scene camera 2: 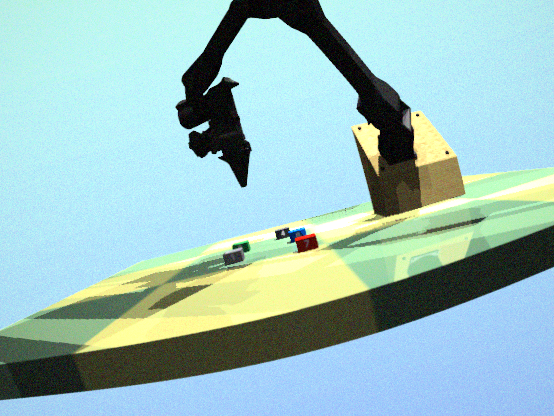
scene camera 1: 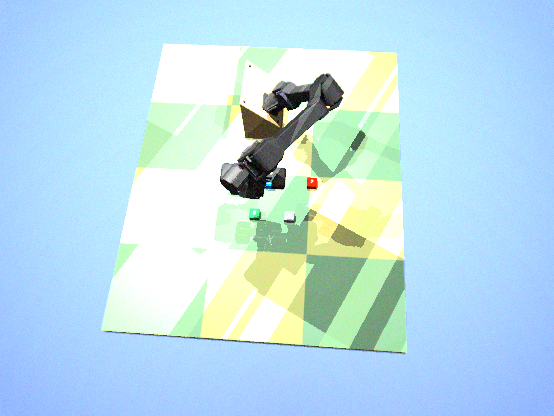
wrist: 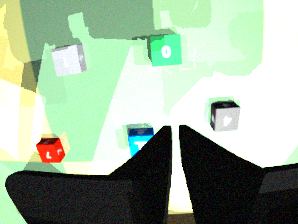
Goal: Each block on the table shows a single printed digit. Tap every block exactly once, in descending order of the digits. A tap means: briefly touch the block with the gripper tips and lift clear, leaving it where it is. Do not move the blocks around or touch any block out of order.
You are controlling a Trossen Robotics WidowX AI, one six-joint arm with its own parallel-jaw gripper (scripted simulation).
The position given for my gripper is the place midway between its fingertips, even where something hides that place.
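My gripper is shut and it holds nothing. I find that gripper point(scene camera 2: 244, 187) in scene camera 2, the same gripper point(scene camera 1: 254, 188) in scene camera 1, and the gripper point(wrist: 174, 132) in the wrist view too. There is also a grey-white block point(wrist: 70, 60) that I can see.
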